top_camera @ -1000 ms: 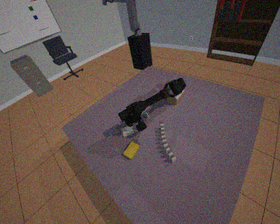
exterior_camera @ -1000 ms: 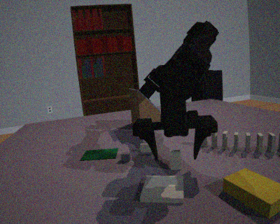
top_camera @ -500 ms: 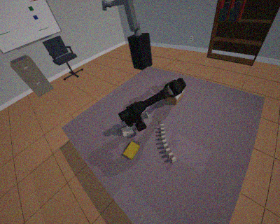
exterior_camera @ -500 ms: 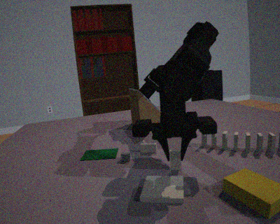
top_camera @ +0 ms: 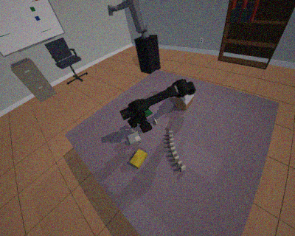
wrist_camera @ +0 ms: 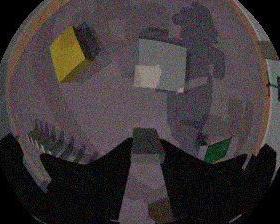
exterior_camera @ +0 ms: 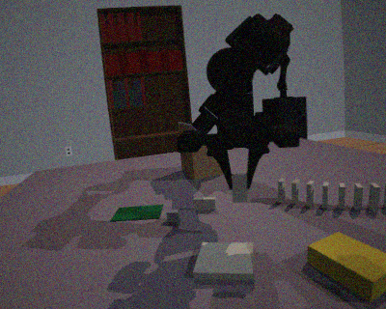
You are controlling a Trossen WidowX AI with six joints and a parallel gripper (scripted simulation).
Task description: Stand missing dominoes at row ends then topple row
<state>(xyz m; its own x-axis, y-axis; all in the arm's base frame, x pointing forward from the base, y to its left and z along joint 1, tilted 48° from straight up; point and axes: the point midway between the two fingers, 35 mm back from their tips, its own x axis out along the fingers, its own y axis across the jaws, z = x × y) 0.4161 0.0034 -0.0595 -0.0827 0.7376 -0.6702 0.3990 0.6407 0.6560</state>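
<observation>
Right now the flat green tile is 18 cm behind my gripper tip, 17 cm to the right of it and 8 cm below it. Round my gripper tip: flat white tile 7 cm ahead, 6 cm to the right, 8 cm below; then yellow block 17 cm ahead, 9 cm to the left, 7 cm below; then small grey piece 11 cm behind, 10 cm to the right, 7 cm below.
</observation>
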